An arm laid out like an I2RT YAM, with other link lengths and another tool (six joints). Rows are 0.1 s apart.
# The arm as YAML. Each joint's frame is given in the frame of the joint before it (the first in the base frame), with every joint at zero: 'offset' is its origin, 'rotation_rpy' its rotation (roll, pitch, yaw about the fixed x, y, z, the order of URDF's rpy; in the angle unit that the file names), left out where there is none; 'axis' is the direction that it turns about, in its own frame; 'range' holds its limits. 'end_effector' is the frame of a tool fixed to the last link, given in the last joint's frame.
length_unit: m
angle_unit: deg
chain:
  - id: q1
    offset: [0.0, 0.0, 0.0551]
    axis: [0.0, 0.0, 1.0]
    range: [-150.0, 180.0]
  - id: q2
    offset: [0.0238, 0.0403, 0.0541]
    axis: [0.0, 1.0, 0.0]
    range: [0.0, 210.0]
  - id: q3
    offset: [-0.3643, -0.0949, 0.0]
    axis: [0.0, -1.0, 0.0]
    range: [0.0, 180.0]
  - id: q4
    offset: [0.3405, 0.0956, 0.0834]
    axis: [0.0, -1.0, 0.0]
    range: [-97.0, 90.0]
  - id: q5
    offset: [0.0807, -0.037, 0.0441]
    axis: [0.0, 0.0, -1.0]
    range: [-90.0, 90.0]
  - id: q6
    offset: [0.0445, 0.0, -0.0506]
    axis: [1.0, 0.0, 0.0]
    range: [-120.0, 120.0]
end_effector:
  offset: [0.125, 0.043, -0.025]
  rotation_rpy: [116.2, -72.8, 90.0]
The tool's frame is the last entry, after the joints.
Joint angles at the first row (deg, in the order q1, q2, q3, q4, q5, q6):
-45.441, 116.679, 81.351, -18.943, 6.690, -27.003
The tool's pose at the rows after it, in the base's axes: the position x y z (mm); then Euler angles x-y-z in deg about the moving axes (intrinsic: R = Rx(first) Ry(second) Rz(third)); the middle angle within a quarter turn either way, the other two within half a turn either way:
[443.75 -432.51 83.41 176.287 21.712 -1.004]
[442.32 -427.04 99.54 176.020 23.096 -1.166]
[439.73 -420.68 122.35 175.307 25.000 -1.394]
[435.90 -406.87 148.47 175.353 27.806 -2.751]
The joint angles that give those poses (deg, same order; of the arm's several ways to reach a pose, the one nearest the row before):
-45.483, 115.474, 81.146, -19.266, 6.014, -26.846
-45.440, 113.314, 80.372, -19.486, 5.298, -26.554
-45.440, 110.333, 79.398, -19.615, 4.471, -26.346
-45.354, 106.263, 77.445, -19.439, 2.429, -26.378

